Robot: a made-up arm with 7 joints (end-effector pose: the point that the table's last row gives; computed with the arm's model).
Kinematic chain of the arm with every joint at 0, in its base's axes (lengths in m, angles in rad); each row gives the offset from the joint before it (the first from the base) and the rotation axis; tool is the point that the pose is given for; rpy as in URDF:
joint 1: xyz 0 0 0.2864 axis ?
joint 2: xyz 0 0 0 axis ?
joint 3: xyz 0 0 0.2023 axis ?
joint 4: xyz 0.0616 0 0 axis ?
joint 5: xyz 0.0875 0 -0.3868 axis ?
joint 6: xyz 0 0 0 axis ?
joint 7: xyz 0.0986 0 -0.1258 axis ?
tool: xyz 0 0 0 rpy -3.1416 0 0
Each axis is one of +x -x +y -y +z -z.
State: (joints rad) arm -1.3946 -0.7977 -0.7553 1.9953 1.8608 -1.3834 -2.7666
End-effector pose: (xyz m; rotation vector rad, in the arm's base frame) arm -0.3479 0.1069 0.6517 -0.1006 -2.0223 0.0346
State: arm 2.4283 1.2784 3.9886 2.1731 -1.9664 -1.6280 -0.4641
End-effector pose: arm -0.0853 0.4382 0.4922 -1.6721 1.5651 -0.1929
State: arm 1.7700 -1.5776 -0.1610 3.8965 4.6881 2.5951 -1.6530
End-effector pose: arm 0.1834 -0.3495 0.0315 -1.1390 -0.2703 -1.4364
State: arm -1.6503 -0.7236 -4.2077 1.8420 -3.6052 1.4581 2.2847
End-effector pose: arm 0.4484 0.5208 0.4880 -0.7022 1.3249 2.3856
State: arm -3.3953 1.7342 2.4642 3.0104 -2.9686 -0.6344 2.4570
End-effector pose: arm -0.6403 0.0699 0.3414 -0.9704 -0.8225 1.8104
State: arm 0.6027 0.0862 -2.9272 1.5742 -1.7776 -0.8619 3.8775
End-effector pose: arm -0.1780 -0.4254 0.5792 0.4495 2.0355 -1.7774
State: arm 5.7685 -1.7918 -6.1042 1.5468 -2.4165 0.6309 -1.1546
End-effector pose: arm -0.2907 0.2932 0.8117 0.2173 -0.6958 -0.8416
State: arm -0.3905 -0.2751 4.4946 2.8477 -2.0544 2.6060 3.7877
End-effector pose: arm -0.2489 0.1261 0.7924 -1.8311 1.8449 0.4712
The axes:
joint 1: +z
joint 2: +y
joint 3: +z
joint 4: -y
joint 5: -z
joint 6: +y
joint 7: -z

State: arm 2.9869 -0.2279 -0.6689 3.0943 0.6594 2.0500 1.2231
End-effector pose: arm -0.0092 -0.0010 0.9212 -1.2465 -1.4742 0.7568
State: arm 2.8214 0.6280 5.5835 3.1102 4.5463 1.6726 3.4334
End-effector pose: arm -0.2670 0.1733 0.9002 -0.3554 1.1430 0.2490
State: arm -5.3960 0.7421 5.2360 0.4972 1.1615 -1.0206 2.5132
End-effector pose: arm 0.3109 -0.2408 0.2100 0.3427 1.7179 -1.5641
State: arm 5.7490 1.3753 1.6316 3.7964 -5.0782 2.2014 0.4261
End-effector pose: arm 0.2881 -0.4145 0.5166 -0.6895 -0.3802 -0.6764
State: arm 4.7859 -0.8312 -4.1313 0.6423 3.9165 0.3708 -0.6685
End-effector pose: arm 0.3372 0.0559 -0.0404 -0.9486 2.0687 -0.8057
